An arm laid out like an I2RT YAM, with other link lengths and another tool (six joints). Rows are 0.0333 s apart.
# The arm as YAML. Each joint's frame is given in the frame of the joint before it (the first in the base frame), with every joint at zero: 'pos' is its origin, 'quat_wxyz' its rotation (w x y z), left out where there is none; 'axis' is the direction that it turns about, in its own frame. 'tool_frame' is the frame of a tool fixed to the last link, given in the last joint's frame.
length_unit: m
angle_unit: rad
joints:
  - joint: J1
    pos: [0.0, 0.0, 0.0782]
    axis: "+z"
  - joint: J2
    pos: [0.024, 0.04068, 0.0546]
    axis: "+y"
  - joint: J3
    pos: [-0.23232, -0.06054, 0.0]
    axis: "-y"
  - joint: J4
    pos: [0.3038, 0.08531, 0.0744]
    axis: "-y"
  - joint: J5
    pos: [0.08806, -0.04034, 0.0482]
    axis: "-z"
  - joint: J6
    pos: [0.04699, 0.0, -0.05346]
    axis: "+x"
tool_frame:
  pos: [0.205, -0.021, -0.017]
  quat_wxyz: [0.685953, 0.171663, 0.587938, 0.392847]
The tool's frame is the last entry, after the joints.
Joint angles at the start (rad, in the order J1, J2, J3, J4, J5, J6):
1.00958, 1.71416, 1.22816, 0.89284, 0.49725, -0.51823
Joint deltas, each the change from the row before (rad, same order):
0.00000, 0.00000, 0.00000, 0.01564, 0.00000, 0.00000
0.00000, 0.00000, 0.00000, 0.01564, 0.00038, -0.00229
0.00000, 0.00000, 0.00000, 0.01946, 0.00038, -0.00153
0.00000, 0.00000, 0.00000, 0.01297, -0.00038, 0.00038
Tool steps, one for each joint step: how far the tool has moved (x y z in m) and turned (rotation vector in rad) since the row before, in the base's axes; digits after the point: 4 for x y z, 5 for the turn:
-0.0009, -0.0015, 0.0043, 0.01324, -0.00832, 0.00000
-0.0009, -0.0016, 0.0043, 0.01143, -0.00916, -0.00118
-0.0012, -0.0021, 0.0053, 0.01530, -0.01085, -0.00092
-0.0009, -0.0013, 0.0035, 0.01120, -0.00689, 0.00049

